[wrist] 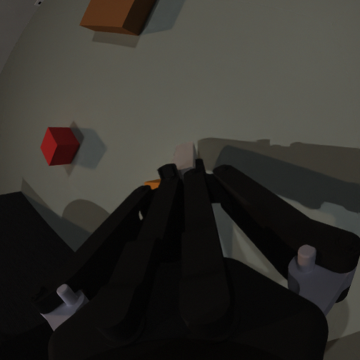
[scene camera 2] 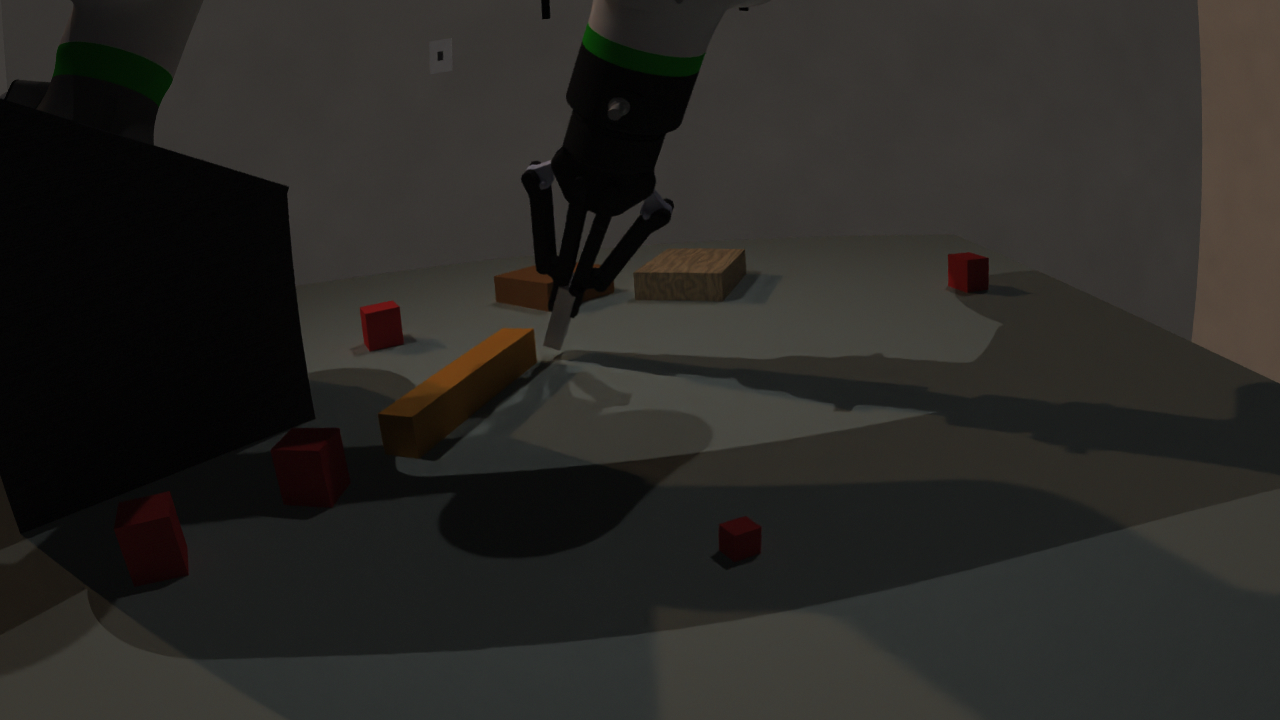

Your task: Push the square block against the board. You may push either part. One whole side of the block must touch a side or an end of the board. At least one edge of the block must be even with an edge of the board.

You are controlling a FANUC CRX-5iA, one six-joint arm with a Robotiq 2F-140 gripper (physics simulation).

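Places are measured from the arm's base along level axes (x ahead, y left, z up), in millimetres.
Where they show: gripper, between the fingertips: (scene camera 2: 555,338); arm's base, origin of its link: (scene camera 2: 86,155).
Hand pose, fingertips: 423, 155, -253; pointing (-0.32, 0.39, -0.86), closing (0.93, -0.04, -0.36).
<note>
Each offset is from my fingertips to the top centre of the thing, as dx, dy, dz. "*": to the spot under its first point.
A long orange board @(* -54, -151, +9) (scene camera 2: 465,386) lies on the table in scene camera 2; a small corner of the board (wrist: 152,184) shows in the wrist view, the rest hidden behind the fingers. A flat orange-brown block @(-26, +235, +16) (scene camera 2: 523,290) (wrist: 117,16), which looks like the square block, lies farther back, apart from the board. My gripper (scene camera 2: 559,324) (wrist: 188,156) is shut and empty. Its pale fingertips point down close beside the board's far end, low over the table. Whether they touch the board or table, I cannot tell.
A wood-grained block @(+136, +250, +16) (scene camera 2: 687,274) lies right of the orange-brown block. Red cubes stand at the left (scene camera 2: 382,325) (wrist: 59,146), far right (scene camera 2: 967,273), front @(* +128, -383, -3) (scene camera 2: 740,539) and near left (scene camera 2: 310,467) (scene camera 2: 152,539). A large black box (scene camera 2: 161,313) (wrist: 27,230) stands at the left.
</note>
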